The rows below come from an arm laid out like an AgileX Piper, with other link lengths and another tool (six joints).
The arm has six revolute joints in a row. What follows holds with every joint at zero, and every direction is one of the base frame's. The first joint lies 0.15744 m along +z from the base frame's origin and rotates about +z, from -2.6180 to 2.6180 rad. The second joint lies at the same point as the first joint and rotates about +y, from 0.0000 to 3.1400 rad. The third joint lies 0.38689 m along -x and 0.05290 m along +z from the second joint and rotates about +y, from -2.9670 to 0.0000 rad. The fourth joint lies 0.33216 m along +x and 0.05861 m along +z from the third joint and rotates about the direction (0.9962, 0, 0.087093), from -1.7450 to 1.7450 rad. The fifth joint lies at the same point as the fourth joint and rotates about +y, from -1.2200 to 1.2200 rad. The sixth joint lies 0.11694 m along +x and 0.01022 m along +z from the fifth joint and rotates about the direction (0.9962, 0, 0.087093), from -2.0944 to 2.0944 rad. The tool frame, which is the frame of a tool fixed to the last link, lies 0.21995 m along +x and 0.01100 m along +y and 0.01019 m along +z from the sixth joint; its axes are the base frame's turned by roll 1.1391, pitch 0.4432 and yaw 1.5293 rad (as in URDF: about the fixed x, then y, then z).
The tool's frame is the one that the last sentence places.
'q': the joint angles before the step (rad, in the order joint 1, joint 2, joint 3, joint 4, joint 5, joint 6). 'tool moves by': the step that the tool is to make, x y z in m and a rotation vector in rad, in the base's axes. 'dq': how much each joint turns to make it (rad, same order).
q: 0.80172 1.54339 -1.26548 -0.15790 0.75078 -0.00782
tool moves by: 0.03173 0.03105 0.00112 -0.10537 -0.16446 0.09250
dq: 0.07840 0.08389 -0.05415 -0.23788 -0.05148 0.06165
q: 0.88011 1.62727 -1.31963 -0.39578 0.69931 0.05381
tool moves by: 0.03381 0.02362 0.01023 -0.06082 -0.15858 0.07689
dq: 0.02986 0.05590 -0.02420 -0.21095 -0.07684 0.05385
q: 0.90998 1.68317 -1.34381 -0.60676 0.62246 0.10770
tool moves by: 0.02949 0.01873 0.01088 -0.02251 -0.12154 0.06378
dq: -0.00415 0.03977 -0.00914 -0.16622 -0.09082 0.05053
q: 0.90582 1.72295 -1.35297 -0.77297 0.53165 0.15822
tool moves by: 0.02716 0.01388 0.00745 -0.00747 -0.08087 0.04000
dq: -0.01950 0.04184 -0.02261 -0.12319 -0.07063 0.04665
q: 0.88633 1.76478 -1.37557 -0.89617 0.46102 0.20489
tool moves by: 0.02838 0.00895 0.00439 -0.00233 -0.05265 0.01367
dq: -0.02541 0.04929 -0.04339 -0.08571 -0.04233 0.03761
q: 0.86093 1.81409 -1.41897 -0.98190 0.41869 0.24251
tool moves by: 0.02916 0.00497 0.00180 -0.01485 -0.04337 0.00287
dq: -0.02482 0.05429 -0.05662 -0.06188 -0.01959 0.01432
